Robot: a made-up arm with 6 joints.
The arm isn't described. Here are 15 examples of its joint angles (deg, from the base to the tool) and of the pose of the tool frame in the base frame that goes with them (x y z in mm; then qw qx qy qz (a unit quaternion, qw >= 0)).
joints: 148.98 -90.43 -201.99 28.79 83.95 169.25
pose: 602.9 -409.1 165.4 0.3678 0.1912 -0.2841 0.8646
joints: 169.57 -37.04 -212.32 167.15 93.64 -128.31
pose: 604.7 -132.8 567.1 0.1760 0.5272 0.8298 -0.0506
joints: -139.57 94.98 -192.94 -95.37 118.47 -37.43
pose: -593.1 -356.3 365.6 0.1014 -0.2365 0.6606 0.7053
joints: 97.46 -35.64 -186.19 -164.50 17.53 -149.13
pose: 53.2 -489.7 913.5 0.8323 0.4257 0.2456 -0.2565
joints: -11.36 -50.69 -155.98 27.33 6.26 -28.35
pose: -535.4 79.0 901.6 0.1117 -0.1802 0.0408 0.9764
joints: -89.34 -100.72 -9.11 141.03 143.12 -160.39
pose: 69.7 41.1 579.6 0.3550 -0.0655 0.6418 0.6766
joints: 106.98 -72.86 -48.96 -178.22 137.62 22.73
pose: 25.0 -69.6 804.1 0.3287 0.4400 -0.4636 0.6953
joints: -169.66 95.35 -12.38 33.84 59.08 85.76
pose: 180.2 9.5 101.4 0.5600 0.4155 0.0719 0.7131
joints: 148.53 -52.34 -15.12 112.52 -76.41 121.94
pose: -49.6 144.2 445.9 0.4179 -0.3583 0.7672 0.3292
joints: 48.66 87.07 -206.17 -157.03 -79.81 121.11
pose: 364.9 475.1 408.4 0.1663 -0.5190 -0.7639 -0.3457
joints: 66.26 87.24 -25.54 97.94 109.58 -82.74
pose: -103.7 33.8 -31.3 0.3968 -0.6777 0.1362 0.6039
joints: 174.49 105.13 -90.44 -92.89 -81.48 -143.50
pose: -285.2 -73.3 -170.5 0.6210 0.7106 0.2457 -0.2214
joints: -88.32 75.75 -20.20 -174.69 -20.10 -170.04
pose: 7.3 59.9 77.9 0.3761 -0.4828 0.6256 0.4838
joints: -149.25 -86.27 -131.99 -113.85 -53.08 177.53
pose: 541.1 199.0 648.3 0.7126 0.4050 0.0080 0.5728
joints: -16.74 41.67 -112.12 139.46 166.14 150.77
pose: 582.0 -113.3 531.6 0.0861 -0.4673 0.1828 0.8607
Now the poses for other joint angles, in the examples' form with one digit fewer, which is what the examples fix.
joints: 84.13 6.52 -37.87 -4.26 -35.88 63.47
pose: 40 473 346 0.532 -0.812 -0.186 -0.153
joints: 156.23 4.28 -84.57 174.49 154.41 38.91
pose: -404 167 730 0.146 -0.372 0.271 -0.876
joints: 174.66 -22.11 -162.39 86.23 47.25 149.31
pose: 183 -35 1090 0.375 0.194 0.349 -0.837
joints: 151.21 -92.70 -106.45 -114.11 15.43 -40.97
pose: 447 -292 779 0.012 0.250 0.009 0.968
